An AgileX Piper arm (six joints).
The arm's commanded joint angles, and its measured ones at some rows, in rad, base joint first. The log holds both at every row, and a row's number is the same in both.
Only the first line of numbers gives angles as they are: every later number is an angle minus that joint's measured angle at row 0.
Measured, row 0:
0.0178, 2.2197, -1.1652, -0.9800, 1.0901, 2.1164
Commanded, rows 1 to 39:
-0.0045, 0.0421, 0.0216, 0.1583, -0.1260, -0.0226
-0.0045, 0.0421, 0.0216, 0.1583, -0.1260, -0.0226
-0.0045, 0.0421, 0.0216, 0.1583, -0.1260, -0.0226
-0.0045, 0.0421, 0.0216, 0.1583, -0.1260, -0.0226
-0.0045, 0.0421, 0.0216, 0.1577, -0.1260, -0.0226
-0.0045, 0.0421, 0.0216, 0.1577, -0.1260, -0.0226
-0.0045, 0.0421, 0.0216, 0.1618, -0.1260, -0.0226
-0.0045, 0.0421, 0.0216, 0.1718, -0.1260, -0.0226
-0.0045, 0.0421, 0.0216, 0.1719, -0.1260, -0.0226
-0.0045, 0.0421, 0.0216, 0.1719, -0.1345, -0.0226
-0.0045, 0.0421, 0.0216, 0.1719, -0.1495, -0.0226
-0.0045, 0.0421, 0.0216, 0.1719, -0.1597, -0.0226
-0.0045, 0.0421, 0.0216, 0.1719, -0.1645, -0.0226
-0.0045, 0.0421, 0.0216, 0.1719, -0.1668, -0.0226
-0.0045, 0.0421, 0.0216, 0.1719, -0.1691, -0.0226
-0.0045, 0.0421, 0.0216, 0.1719, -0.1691, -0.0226
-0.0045, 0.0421, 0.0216, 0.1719, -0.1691, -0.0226
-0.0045, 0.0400, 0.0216, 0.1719, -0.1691, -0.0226
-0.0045, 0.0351, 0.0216, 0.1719, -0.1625, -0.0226
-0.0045, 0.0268, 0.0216, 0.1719, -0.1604, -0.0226
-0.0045, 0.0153, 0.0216, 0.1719, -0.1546, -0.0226
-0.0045, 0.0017, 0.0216, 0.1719, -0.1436, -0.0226
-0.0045, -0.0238, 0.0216, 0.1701, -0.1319, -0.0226
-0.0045, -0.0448, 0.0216, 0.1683, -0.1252, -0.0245
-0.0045, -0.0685, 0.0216, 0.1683, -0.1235, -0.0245
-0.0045, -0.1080, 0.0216, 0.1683, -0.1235, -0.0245
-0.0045, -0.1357, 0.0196, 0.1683, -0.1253, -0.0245
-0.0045, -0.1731, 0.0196, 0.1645, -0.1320, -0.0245
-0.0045, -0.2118, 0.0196, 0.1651, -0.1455, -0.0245
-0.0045, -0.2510, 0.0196, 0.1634, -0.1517, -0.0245
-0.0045, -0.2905, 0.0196, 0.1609, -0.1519, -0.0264
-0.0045, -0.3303, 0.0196, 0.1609, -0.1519, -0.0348
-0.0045, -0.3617, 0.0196, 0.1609, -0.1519, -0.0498
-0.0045, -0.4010, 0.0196, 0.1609, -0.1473, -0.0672
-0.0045, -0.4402, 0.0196, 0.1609, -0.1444, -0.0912
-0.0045, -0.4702, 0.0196, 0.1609, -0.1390, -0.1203
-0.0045, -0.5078, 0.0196, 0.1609, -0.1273, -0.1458
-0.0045, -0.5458, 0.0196, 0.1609, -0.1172, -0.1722
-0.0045, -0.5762, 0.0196, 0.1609, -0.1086, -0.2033
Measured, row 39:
-0.0021, -0.4523, 0.0200, 0.1637, -0.1536, -0.0971
